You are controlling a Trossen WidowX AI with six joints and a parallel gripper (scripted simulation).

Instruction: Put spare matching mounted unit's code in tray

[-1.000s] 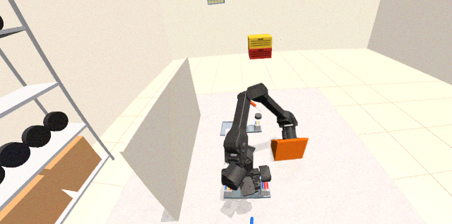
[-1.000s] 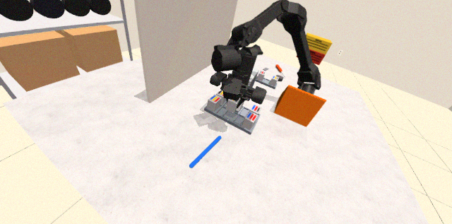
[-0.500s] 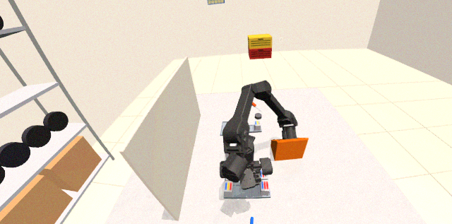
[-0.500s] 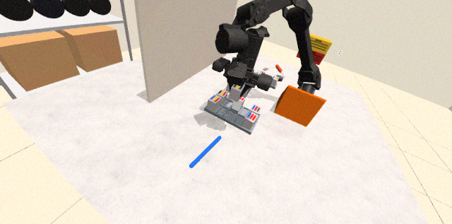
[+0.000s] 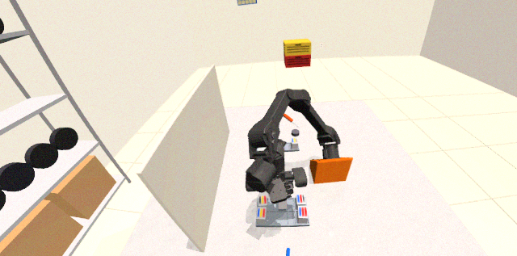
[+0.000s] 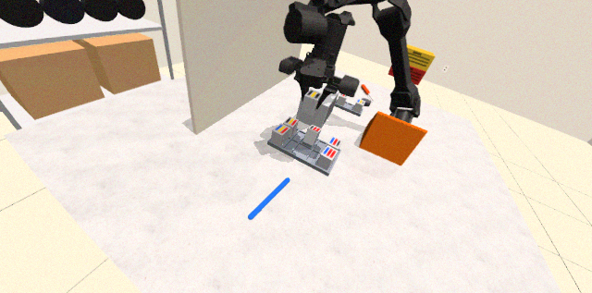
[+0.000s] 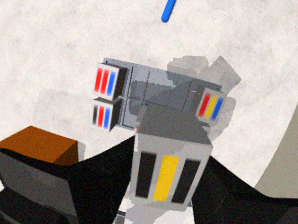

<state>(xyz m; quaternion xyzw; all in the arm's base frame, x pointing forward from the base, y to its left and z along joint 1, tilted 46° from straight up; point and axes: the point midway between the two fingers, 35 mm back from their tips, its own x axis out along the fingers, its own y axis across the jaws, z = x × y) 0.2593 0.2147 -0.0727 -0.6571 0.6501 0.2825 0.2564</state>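
Now: gripper tip 400 mm to the left of the flat grey tray, 150 mm above it and 70 mm short of it. The rest, counted from my gripper tip: mounted unit 210 mm to the right, 100 mm below, 30 mm ahead; blue marker pen 190 mm to the left, 150 mm below, 20 mm behind; tall dark panel 280 mm ahead, 210 mm to the right, 70 mm above.
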